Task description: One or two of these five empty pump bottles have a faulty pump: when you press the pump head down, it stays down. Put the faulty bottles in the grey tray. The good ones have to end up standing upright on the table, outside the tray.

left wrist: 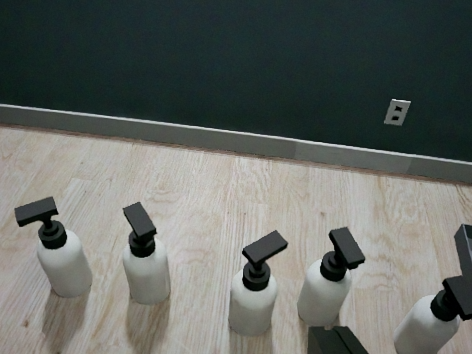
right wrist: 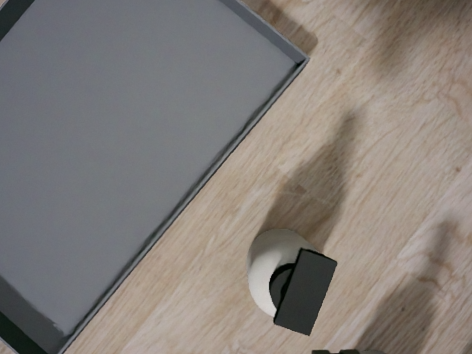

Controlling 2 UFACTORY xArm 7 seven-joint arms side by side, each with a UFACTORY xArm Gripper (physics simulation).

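Places are measured from the left arm's base along level axes (x ahead, y left, z up), in metres.
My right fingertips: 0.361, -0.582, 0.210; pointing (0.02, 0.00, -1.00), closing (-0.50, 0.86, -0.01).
Behind a point stands the place of what it marks, as x, y, z.
Five white pump bottles with black heads stand upright on the table in the left wrist view: far left (left wrist: 65,265) @[0.403, -0.182, 0.066], second (left wrist: 147,272) @[0.397, -0.275, 0.070], middle (left wrist: 252,305) @[0.362, -0.387, 0.072], fourth (left wrist: 322,295) @[0.377, -0.462, 0.069] and far right (left wrist: 425,327) @[0.340, -0.566, 0.072] (right wrist: 262,270) @[0.356, -0.604, 0.079]. Stems show under the first and middle heads; the far-right bottle's stem is hidden by its head. The grey tray (left wrist: 464,252) @[0.474, -0.684, 0.018] (right wrist: 125,125) @[0.327, -0.736, 0.002] shows bare floor in the right wrist view. My left gripper (left wrist: 336,341) @[0.213, -0.394, 0.309] is shut, its tips in front of the fourth bottle. My right gripper (right wrist: 335,352) @[0.361, -0.582, 0.211] is shut at the bottom edge, apart from the far-right bottle's head.
The light wooden table (left wrist: 200,195) @[0.577, -0.319, 0.000] (right wrist: 400,165) @[0.244, -0.542, 0.000] lies under the bottles. A dark wall (left wrist: 225,65) with a pale skirting strip and a socket (left wrist: 397,112) stands behind. Shadows fall beside the bottle and at the lower right in the right wrist view.
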